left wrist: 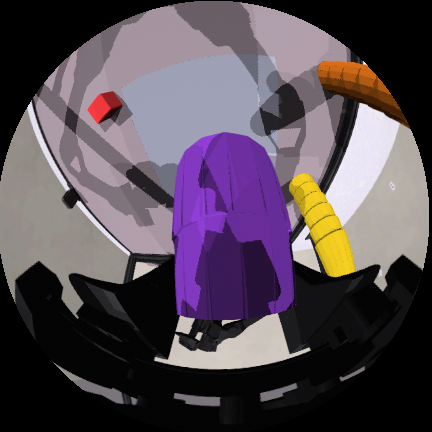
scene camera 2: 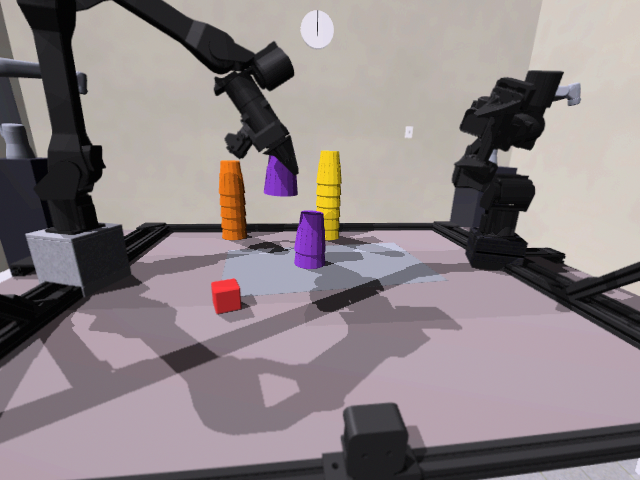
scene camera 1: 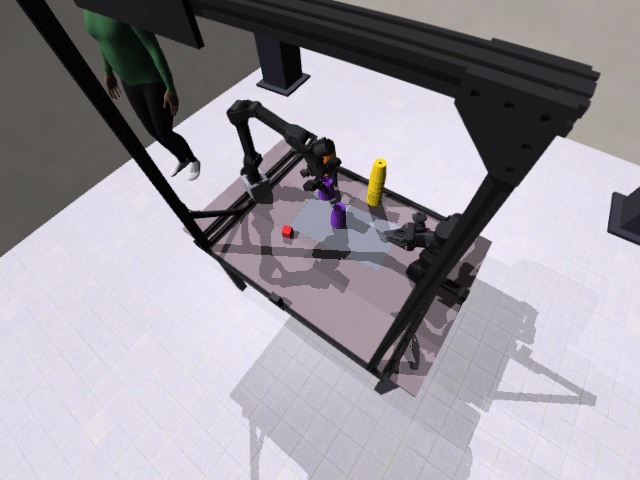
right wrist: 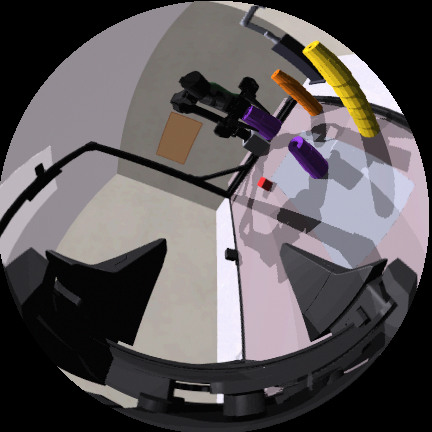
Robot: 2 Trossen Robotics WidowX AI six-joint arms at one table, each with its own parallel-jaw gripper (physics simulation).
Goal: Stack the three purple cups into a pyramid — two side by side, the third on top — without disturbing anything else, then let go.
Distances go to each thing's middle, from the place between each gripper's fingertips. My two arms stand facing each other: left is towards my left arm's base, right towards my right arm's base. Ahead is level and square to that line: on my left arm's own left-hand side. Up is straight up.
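The red cube (scene camera 2: 226, 294) is 420 mm to the left of my right hand, 50 mm behind it and 250 mm below it. As for the blue-grey mat (scene camera 2: 267, 271), my right hand is 120 mm short of it and 220 mm to the right of it, and it is also 270 mm above the mat.
Counted from my left hand, the red cube is 130 mm to the left, 170 mm behind and 180 mm below. The blue-grey mat is 70 mm to the right of my left hand and 10 mm behind it, and I see that the mat is 200 mm below that hand.
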